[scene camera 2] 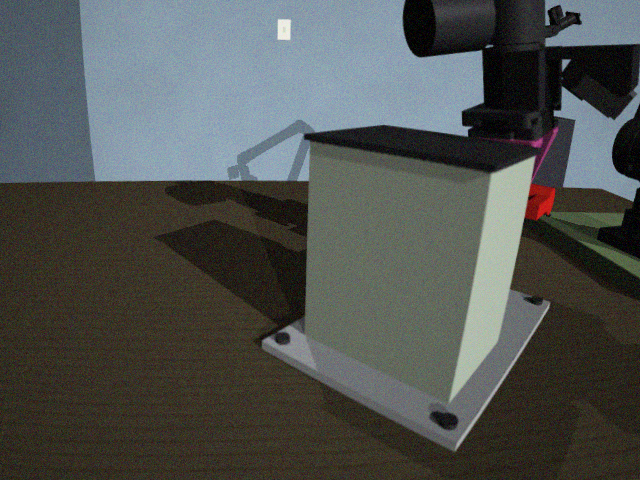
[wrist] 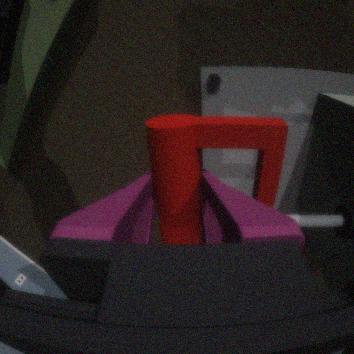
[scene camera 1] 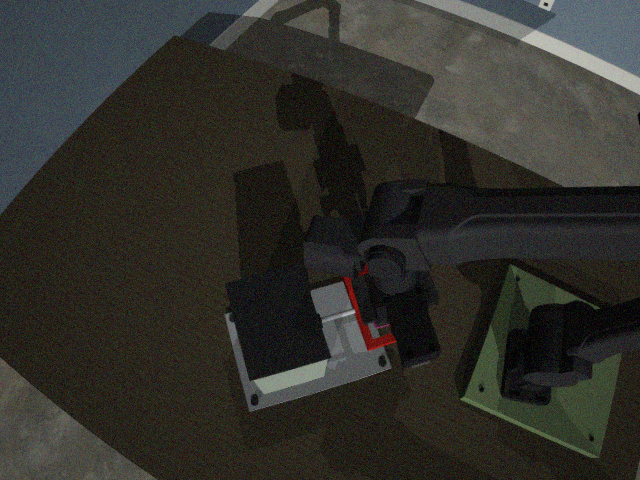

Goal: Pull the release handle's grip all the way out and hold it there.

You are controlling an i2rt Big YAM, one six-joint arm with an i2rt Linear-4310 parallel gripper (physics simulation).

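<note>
The red release handle (scene camera 1: 358, 310) (scene camera 2: 540, 201) (wrist: 241, 133) stands out from the side of an upright housing box (scene camera 1: 276, 320) (scene camera 2: 387, 258) (wrist: 332, 165) with a black top. A pale rod (scene camera 1: 338, 316) (wrist: 320, 220) shows between the handle and the box. My gripper (wrist: 176, 177) is shut on the handle's round grip bar (wrist: 175, 175), with one magenta finger on each side of it. In the scene camera 2 view the box hides the fingertips and most of the handle.
The box stands on a grey base plate (scene camera 1: 305, 384) (scene camera 2: 361, 382) (wrist: 260, 85) with dark bolts. A green plate (scene camera 1: 547, 418) (scene camera 2: 584, 222) (wrist: 42, 35) under the arm's base lies to the right in the scene camera 1 view. A wall rises behind the table in the scene camera 2 view.
</note>
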